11 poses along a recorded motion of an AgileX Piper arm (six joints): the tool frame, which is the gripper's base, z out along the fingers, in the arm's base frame.
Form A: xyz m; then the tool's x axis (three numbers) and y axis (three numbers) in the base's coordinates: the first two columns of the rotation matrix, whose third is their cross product.
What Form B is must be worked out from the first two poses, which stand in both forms.
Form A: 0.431, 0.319, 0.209, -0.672, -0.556, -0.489, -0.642, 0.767, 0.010
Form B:
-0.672, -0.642, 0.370, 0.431
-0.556, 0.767, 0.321, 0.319
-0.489, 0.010, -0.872, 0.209
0, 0, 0, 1

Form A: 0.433, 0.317, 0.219, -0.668, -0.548, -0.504, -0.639, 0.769, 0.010
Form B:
-0.668, -0.639, 0.382, 0.433
-0.548, 0.769, 0.329, 0.317
-0.504, 0.010, -0.864, 0.219
0, 0, 0, 1

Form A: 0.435, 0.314, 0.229, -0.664, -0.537, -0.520, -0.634, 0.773, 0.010
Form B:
-0.664, -0.634, 0.397, 0.435
-0.537, 0.773, 0.336, 0.314
-0.520, 0.010, -0.854, 0.229
0, 0, 0, 1

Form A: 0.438, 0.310, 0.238, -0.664, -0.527, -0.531, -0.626, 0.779, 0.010
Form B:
-0.664, -0.626, 0.408, 0.438
-0.527, 0.779, 0.339, 0.310
-0.531, 0.010, -0.847, 0.238
0, 0, 0, 1

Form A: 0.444, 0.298, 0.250, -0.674, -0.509, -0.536, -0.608, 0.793, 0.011
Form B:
-0.674, -0.608, 0.419, 0.444
-0.509, 0.793, 0.333, 0.298
-0.536, 0.011, -0.844, 0.250
0, 0, 0, 1

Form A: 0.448, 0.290, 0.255, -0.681, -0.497, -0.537, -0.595, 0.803, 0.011
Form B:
-0.681, -0.595, 0.426, 0.448
-0.497, 0.803, 0.327, 0.290
-0.537, 0.011, -0.843, 0.255
0, 0, 0, 1

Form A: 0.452, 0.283, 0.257, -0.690, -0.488, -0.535, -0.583, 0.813, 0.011
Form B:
-0.690, -0.583, 0.430, 0.452
-0.488, 0.813, 0.319, 0.283
-0.535, 0.011, -0.845, 0.257
0, 0, 0, 1

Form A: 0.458, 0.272, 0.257, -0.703, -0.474, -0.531, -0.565, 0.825, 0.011
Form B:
-0.703, -0.565, 0.433, 0.458
-0.474, 0.825, 0.308, 0.272
-0.531, 0.011, -0.848, 0.257
0, 0, 0, 1

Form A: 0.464, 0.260, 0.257, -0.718, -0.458, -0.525, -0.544, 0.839, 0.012
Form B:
-0.718, -0.544, 0.435, 0.464
-0.458, 0.839, 0.294, 0.260
-0.525, 0.012, -0.852, 0.257
0, 0, 0, 1

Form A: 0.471, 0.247, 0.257, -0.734, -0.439, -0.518, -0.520, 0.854, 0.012
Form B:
-0.734, -0.520, 0.437, 0.471
-0.439, 0.854, 0.278, 0.247
-0.518, 0.012, -0.855, 0.257
0, 0, 0, 1

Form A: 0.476, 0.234, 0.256, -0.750, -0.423, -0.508, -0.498, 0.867, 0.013
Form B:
-0.750, -0.498, 0.435, 0.476
-0.423, 0.867, 0.263, 0.234
-0.508, 0.013, -0.861, 0.256
0, 0, 0, 1

